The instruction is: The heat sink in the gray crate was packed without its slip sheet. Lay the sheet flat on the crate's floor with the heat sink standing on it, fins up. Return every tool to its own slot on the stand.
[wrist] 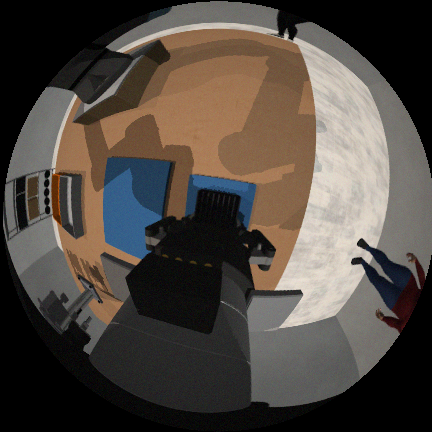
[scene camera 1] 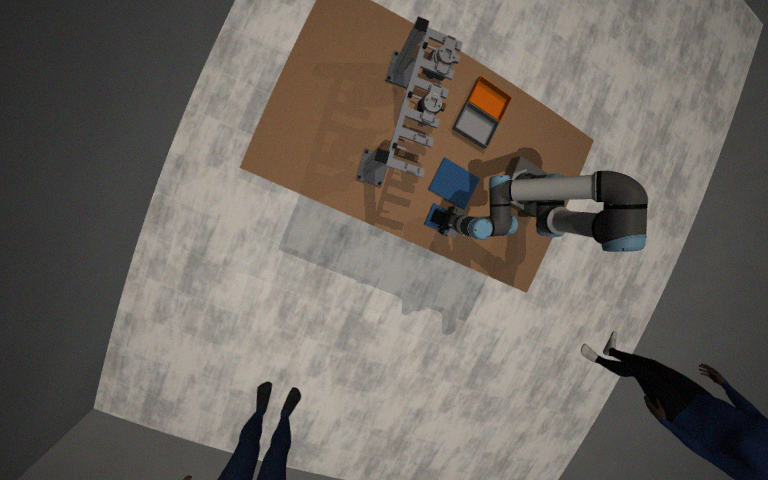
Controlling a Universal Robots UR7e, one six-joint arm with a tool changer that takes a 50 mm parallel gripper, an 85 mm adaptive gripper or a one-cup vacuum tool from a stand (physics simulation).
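Frame: origin at the arm's base, x ahead, y down, z left, level; metres.
Where they show: arm's base at its link origin: (wrist: 107, 78).
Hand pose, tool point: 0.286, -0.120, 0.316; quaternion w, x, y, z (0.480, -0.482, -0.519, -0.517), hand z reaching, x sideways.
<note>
Things, the pixels of their centre, and the offset from my tool point, as dx, dy, dz. "spot": a spot on its surface instead.
- black finned heat sink at the middle of its body: (wrist: 214, 224) (scene camera 1: 442, 219) +0.002, +0.173, +0.000
- gray crate at the middle of its body: (wrist: 68, 203) (scene camera 1: 476, 125) +0.062, +0.177, -0.467
- orange container at the middle of its body: (wrist: 58, 197) (scene camera 1: 488, 100) +0.062, +0.177, -0.608
- larger blue pad at a spot on its surface: (wrist: 122, 210) (scene camera 1: 455, 181) spot: +0.026, +0.188, -0.189
The black finned heat sink (wrist: 218, 203) shows at the gripper's tip in the wrist view, fins up, over a small blue pad (scene camera 1: 431, 211) (wrist: 247, 191). My gripper (scene camera 1: 441, 218) (wrist: 217, 220) looks shut on the heat sink, its fingers at both sides; the contact is partly hidden behind the black gripper body. Whether the heat sink touches the pad cannot be told. The gray crate (scene camera 1: 487, 146) (wrist: 78, 202) stands away from the gripper, with a bare-looking light gray floor. No separate slip sheet can be told apart there.
An orange container (scene camera 1: 489, 100) (wrist: 56, 195) adjoins the crate. A larger blue pad (scene camera 1: 453, 182) (wrist: 122, 210) lies beside the small one. The tool stand (scene camera 1: 400, 125) holds two tools (scene camera 1: 444, 56) (scene camera 1: 432, 103); its slot nearest the pads has no tool.
</note>
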